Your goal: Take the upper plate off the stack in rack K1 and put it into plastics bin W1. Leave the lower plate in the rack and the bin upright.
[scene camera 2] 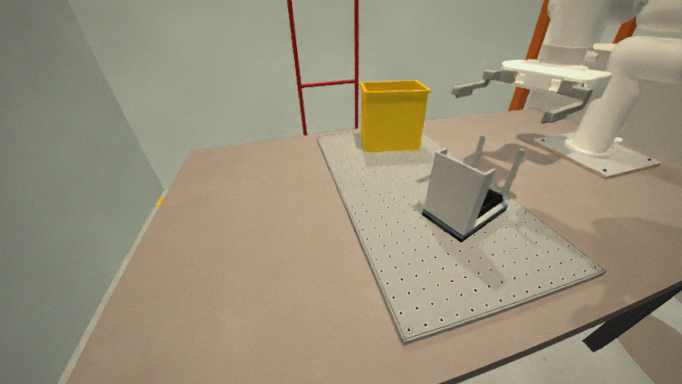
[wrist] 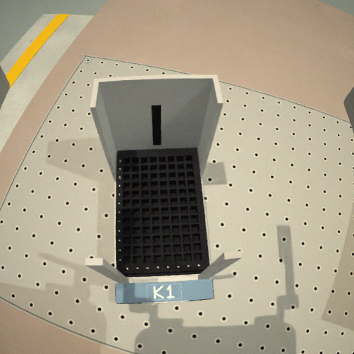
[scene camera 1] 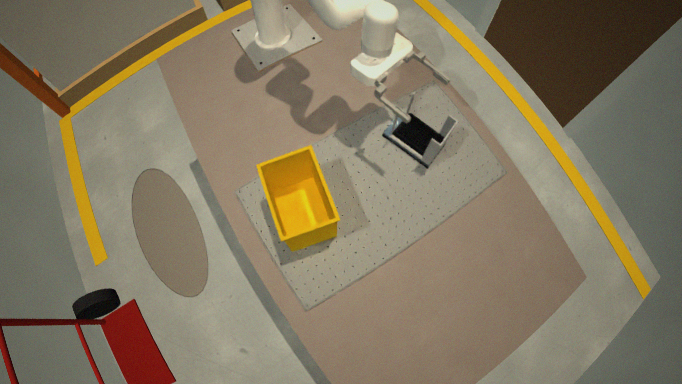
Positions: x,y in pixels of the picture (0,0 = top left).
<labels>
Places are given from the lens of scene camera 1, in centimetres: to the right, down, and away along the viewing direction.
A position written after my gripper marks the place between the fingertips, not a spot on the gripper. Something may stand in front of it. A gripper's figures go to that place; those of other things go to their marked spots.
my gripper (scene camera 1: pixel 430 100): 20, -21, 81
black plate (scene camera 1: pixel 416 134): 20, -16, 98
yellow bin W1 (scene camera 1: pixel 304 213): -9, 6, 95
</labels>
